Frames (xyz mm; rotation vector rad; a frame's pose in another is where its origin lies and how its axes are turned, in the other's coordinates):
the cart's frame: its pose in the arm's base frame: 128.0 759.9 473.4 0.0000 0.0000 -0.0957
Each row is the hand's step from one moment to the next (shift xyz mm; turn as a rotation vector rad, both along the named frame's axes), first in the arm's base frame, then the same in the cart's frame.
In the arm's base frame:
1: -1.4 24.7 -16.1 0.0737 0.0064 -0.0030
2: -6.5 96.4 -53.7 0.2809 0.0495 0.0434
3: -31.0 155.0 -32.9 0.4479 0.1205 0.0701
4: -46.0 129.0 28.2 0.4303 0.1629 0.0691
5: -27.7 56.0 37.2 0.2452 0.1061 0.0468
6: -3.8 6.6 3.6 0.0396 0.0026 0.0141
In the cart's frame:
1: -3.8 24.5 -16.1 0.0728 0.0134 -0.0030
2: -15.7 95.3 -53.7 0.2749 0.0761 0.0434
3: -45.7 151.3 -32.9 0.4343 0.1627 0.0701
4: -58.1 124.0 28.2 0.4128 0.2033 0.0691
5: -32.9 53.1 37.2 0.2339 0.1290 0.0468
6: -4.4 6.2 3.6 0.0392 0.0064 0.0141

